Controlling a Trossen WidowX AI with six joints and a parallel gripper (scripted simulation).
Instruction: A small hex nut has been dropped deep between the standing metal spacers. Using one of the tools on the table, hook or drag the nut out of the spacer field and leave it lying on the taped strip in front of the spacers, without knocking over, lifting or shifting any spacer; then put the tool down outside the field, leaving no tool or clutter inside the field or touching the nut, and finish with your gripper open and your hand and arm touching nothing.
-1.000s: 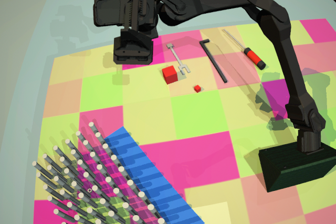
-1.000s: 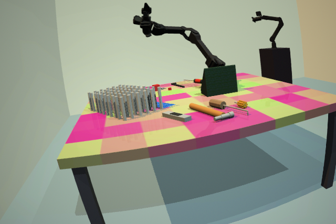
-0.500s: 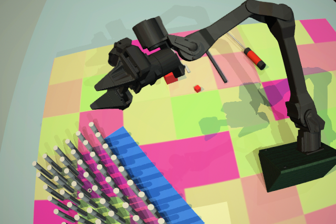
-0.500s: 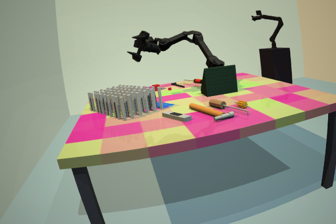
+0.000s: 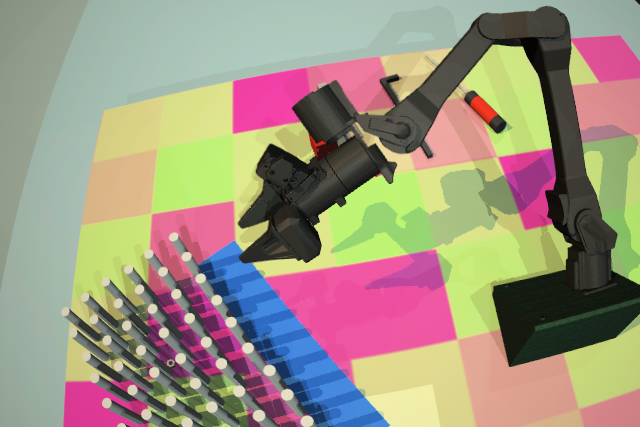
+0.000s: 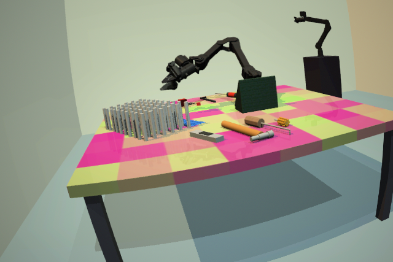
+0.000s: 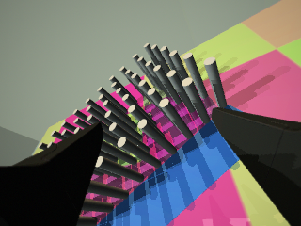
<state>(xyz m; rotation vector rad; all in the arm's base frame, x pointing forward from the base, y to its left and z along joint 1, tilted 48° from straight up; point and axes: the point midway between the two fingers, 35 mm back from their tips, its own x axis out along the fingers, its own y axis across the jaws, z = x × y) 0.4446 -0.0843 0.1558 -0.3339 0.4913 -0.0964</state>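
The wooden-handled awl lies 31 cm behind my gripper tip, 58 cm to the left of it and 15 cm below it. From my gripper tip the other things lie so: blue taped strip (2 cm behind, 9 cm to the left, 16 cm below); then red block (15 cm behind, 27 cm to the right, 14 cm below); then hex nut (17 cm ahead, 9 cm to the left, 16 cm below).
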